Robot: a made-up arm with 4 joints.
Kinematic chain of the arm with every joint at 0, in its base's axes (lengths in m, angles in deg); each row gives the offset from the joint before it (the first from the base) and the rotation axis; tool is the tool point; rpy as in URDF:
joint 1: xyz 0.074 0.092 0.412 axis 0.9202 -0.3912 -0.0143
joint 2: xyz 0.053 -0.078 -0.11 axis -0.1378 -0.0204 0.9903
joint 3: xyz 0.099 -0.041 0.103 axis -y
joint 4: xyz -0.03 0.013 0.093 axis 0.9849 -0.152 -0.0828
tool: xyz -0.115 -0.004 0.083 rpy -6 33.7 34.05
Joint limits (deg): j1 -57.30..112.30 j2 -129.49..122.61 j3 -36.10..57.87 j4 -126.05..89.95
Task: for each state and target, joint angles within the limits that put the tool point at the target. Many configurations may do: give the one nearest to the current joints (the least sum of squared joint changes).
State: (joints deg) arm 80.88 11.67 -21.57 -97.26
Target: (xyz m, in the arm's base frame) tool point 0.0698 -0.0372 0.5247
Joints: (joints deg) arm 59.67 27.02 -30.93 -93.10
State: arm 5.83 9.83 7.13 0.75
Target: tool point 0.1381 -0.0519 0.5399
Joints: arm -16.41 69.74 23.85 24.58
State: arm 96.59 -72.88 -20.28 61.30
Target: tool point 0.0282 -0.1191 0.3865
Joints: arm 50.38 -46.71 -21.17 65.61
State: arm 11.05 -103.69 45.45 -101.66
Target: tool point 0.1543 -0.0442 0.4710
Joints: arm 27.94 -125.15 9.56 -96.95
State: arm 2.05 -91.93 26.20 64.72
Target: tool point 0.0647 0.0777 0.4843
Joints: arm 27.64 -125.26 20.32 51.69
